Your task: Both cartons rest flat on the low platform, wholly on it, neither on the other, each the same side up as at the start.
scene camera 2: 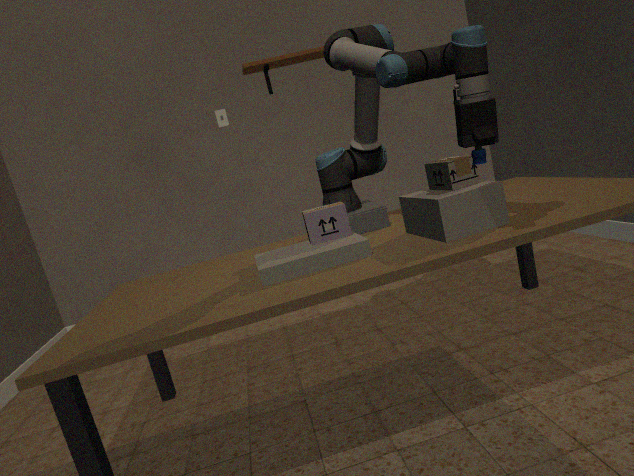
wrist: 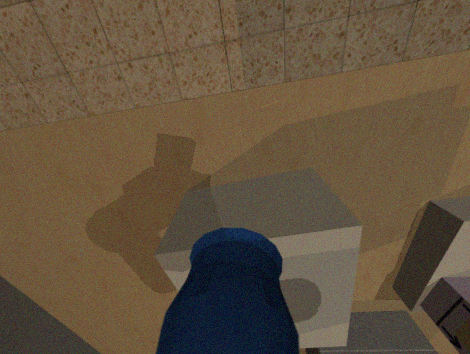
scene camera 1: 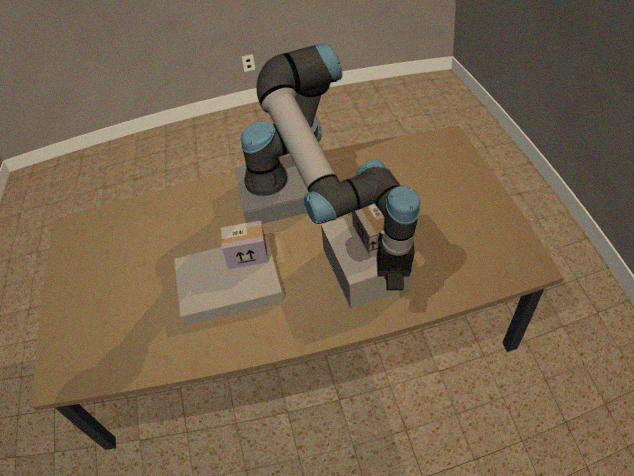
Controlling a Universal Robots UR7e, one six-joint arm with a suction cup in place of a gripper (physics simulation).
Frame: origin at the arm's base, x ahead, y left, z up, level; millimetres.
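Seen in the pictures: hand, tool point: (scene camera 2: 479,162) (wrist: 235,265); arm's base, link origin: (scene camera 1: 266,181).
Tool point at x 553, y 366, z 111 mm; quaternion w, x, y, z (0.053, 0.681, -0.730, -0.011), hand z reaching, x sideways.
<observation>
Pixels of each thing's top centre, then the offset from my tool point to it. Level surfaces: height alone.
- lilac carton, top centre: (scene camera 1: 241,234) (scene camera 2: 322,207) dy -422, dx -242, dz -45 mm
- low platform, top centre: (scene camera 2: 307,247) (scene camera 1: 224,274) dy -492, dx -170, dz -145 mm
- grey carton, top centre: (scene camera 1: 374,215) (scene camera 2: 448,159) dy -20, dx -218, dz +11 mm
- tall block, top centre: (wrist: 268,309) (scene camera 1: 366,243) (scene camera 2: 446,189) dy -49, dx -189, dz -73 mm
- wooden table, surface height: dz -193 mm
A lilac carton (scene camera 1: 245,252) (scene camera 2: 328,225) (wrist: 452,305) with an orange band stands arrows up on the low platform (scene camera 1: 220,292) (scene camera 2: 312,262) (wrist: 430,255), near its back right. A grey carton (scene camera 1: 371,221) (scene camera 2: 438,176) with tan tape stands arrows up on the tall block (scene camera 1: 373,293) (scene camera 2: 471,215) (wrist: 270,205). My blue suction cup (scene camera 2: 478,156) (wrist: 236,250) is low, at the front right end of the grey carton, and points down. No carton shows at its lip in the wrist view, so it looks free. The tool hides the cup in scene camera 1.
The arm's grey base block (scene camera 1: 276,210) (scene camera 2: 368,219) (wrist: 390,330) stands at the back of the wooden table (scene camera 1: 102,327), between the platform and the tall block. The forearm (scene camera 1: 299,138) passes above the gap between them. A wooden shelf (scene camera 2: 284,60) is on the wall.
</observation>
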